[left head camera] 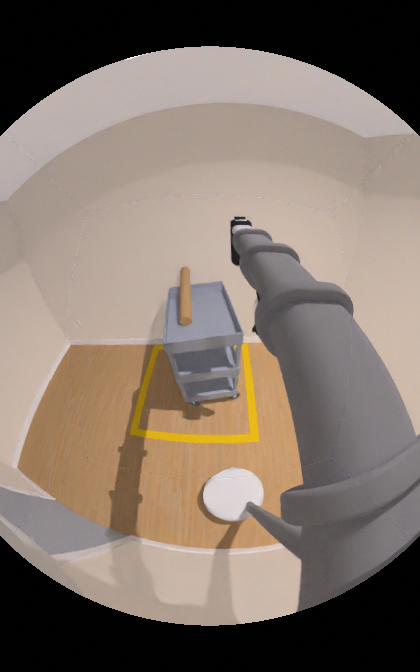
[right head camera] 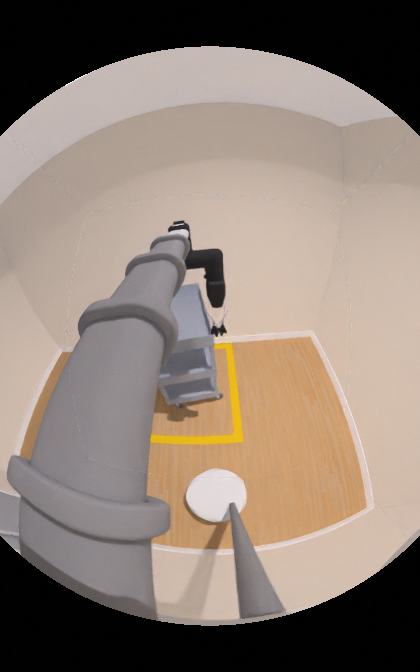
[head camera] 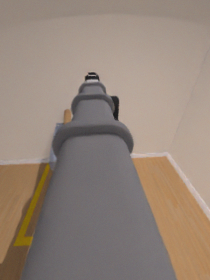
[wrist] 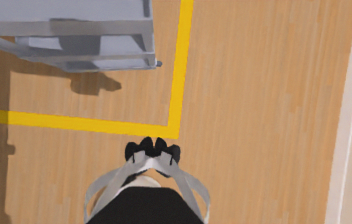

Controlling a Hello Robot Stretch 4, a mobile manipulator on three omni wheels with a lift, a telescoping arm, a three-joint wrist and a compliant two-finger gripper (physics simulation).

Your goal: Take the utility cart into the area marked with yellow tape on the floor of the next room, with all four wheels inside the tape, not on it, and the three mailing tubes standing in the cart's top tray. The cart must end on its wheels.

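Frame: origin at the robot's base, x ahead, y left, z up, level; centimetres.
Where they show: gripper, fingertip midpoint: (wrist: 152,149).
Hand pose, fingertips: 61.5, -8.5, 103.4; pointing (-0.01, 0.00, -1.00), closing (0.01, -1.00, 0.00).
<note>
After its pixels a point has its place, as x, y, z.
The blue-grey utility cart (left head camera: 207,312) (right head camera: 196,345) (wrist: 90,28) {81.6, 7.3, 79.2} is upright on its wheels near the far wall. Its near wheels are inside the yellow tape (left head camera: 195,438) (right head camera: 237,400) (wrist: 177,75) {82.8, -19.4, -2.7} (head camera: 32,207) {84.3, 86.3, -2.7}; its far wheels are hidden. One tan mailing tube (left head camera: 185,295) (head camera: 67,116) {143.6, 32.9, 92.2} lies lengthwise at the top tray's left side, its far end reaching past the far rim. Two other tubes do not show. My gripper (right head camera: 218,330) (wrist: 152,149) {61.5, -8.5, 103.4} is shut and empty, pointing down to the right of the cart, apart from it. In the left head view the arm mostly hides it.
The grey telescoping arm (head camera: 95,200) {12.9, 0.0, 146.0} (left head camera: 340,400) (right head camera: 105,400) reaches toward the far wall and hides part of the cart in the right head view. A white disc (left head camera: 227,492) (right head camera: 212,495) shows nearer than the tape. White skirting (right head camera: 345,395) edges the floor on the right.
</note>
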